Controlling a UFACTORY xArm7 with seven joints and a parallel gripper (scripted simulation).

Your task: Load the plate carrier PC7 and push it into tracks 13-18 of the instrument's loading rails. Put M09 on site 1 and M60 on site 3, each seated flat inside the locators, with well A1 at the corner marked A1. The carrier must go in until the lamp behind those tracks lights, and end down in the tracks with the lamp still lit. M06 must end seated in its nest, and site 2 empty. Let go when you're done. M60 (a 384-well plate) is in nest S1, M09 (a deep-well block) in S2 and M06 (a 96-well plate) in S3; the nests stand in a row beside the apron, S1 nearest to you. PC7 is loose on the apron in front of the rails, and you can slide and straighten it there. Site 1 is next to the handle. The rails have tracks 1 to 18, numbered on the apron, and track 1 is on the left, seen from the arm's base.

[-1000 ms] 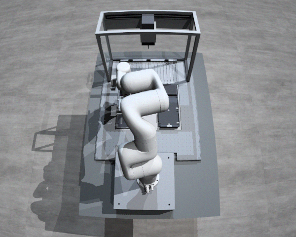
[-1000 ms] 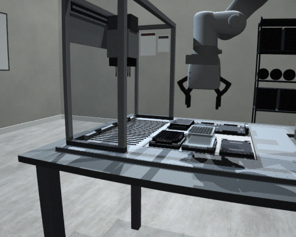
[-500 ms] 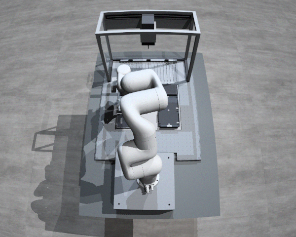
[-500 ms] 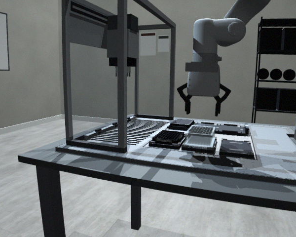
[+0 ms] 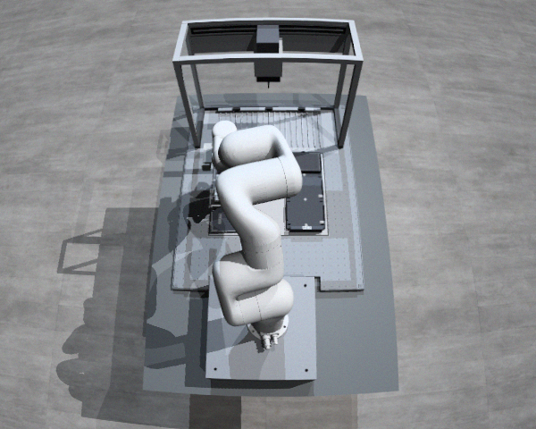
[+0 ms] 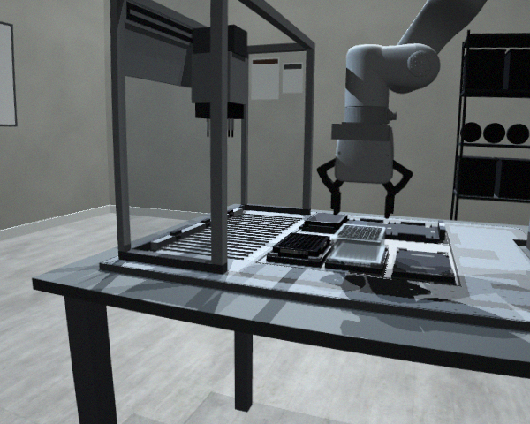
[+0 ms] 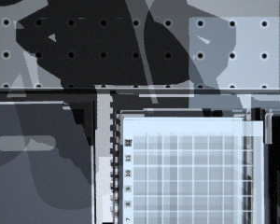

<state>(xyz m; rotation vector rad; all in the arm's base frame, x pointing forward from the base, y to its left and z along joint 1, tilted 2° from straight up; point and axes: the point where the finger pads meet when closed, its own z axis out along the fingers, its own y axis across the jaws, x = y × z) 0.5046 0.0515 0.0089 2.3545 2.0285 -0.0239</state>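
The deep-well block M09 is 6 cm below my hand. From my hand the other things lie so: nest S1: 11 cm behind, 9 cm below, 2 cm to the left; then nest S2: 9 cm below; then plate carrier PC7: 26 cm to the right, 8 cm below, 3 cm behind.
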